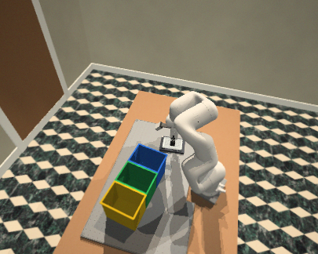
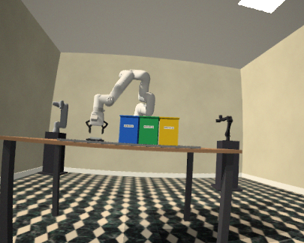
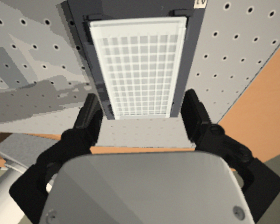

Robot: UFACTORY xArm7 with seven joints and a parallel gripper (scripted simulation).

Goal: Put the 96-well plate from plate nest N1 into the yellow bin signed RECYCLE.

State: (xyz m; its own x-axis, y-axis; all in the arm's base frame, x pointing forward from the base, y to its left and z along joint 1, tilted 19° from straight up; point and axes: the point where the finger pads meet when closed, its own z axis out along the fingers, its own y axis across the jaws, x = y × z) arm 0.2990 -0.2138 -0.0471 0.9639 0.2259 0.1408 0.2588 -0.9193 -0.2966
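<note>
My gripper is now 50 mm above the white 96-well plate. The rest, counted from my hand: blue bin 270 mm to the left, 50 mm ahead, 20 mm above; then dark plate nest 60 mm below; then green bin 400 mm to the left, 50 mm ahead, 20 mm above.
</note>
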